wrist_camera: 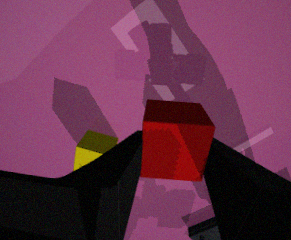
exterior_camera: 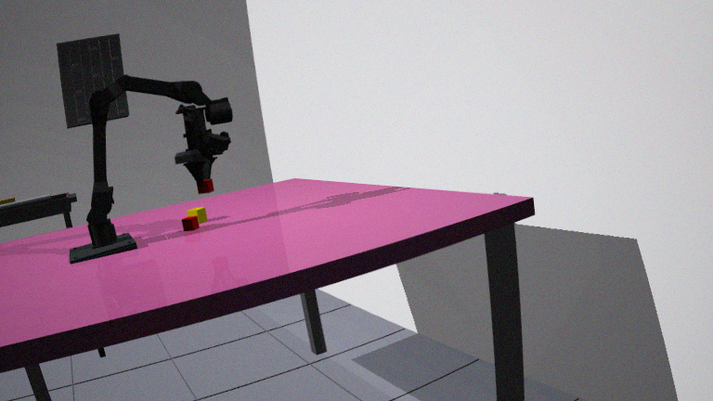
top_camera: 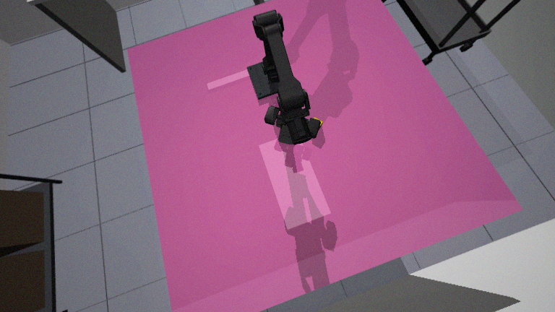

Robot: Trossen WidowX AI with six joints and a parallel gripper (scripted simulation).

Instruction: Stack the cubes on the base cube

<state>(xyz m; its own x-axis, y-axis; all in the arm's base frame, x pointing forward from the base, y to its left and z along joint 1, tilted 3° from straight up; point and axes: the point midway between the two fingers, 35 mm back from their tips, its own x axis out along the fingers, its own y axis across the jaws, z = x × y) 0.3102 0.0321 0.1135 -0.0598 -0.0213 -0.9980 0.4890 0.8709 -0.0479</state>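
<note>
The yellow base cube lies 30 mm behind my gripper tip, 110 mm to the left of it and 90 mm below it.
</note>
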